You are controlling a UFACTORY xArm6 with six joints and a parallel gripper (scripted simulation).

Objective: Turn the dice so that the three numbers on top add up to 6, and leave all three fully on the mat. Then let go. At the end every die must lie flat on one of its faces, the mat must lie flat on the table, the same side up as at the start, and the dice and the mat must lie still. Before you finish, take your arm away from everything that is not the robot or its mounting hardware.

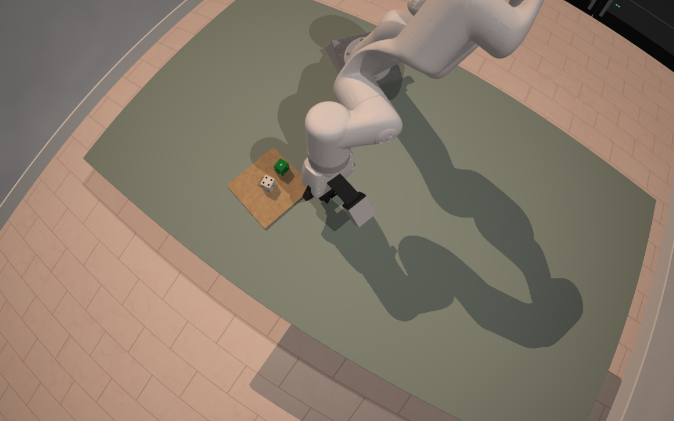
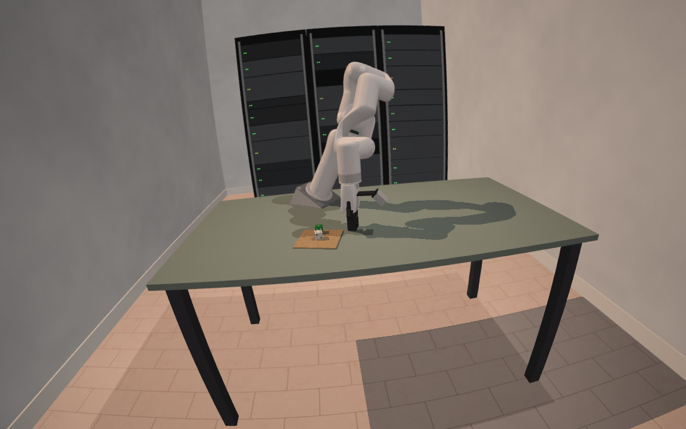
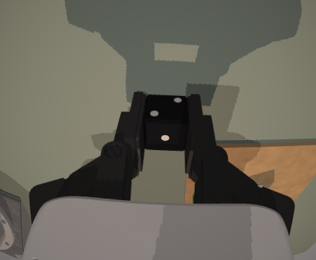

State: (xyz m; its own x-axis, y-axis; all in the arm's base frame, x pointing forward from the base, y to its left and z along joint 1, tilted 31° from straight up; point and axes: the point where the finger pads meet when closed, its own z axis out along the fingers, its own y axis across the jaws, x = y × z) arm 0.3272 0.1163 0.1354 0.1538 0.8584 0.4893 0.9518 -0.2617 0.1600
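The white die is 11 cm to the right of my hand, 7 cm ahead of it and 1 cm below it. The rest, counted from my hand: black die (1 cm below); then brown mat (11 cm to the right, 8 cm ahead, 2 cm below); then green die (12 cm to the right, 3 cm ahead, 1 cm below).
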